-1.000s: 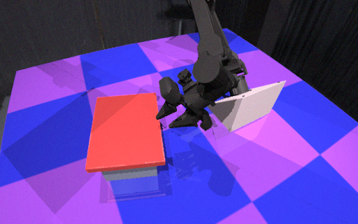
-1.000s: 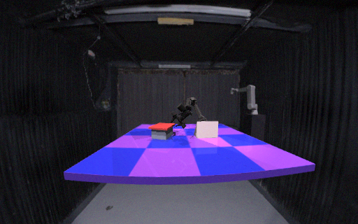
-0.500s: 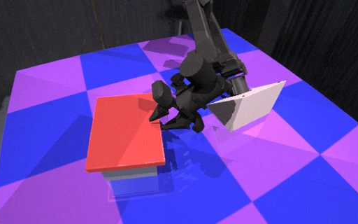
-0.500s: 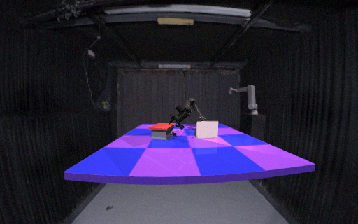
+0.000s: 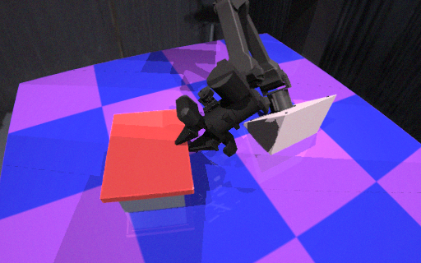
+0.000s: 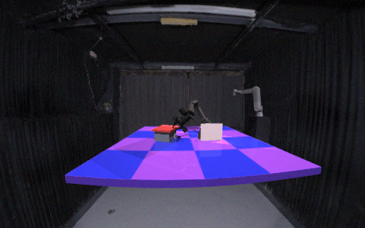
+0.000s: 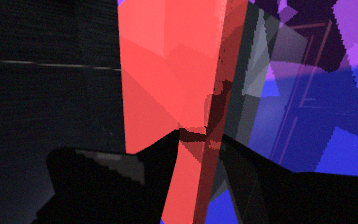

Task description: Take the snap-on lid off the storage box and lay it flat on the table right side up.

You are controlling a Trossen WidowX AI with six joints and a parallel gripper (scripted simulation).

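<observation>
My gripper tip is now 7 cm short of the red lid, 2 cm to the left of it and 1 cm below it. Also, from my gripper tip: storage box (7 cm ahead, 2 cm to the right, 5 cm below).
</observation>
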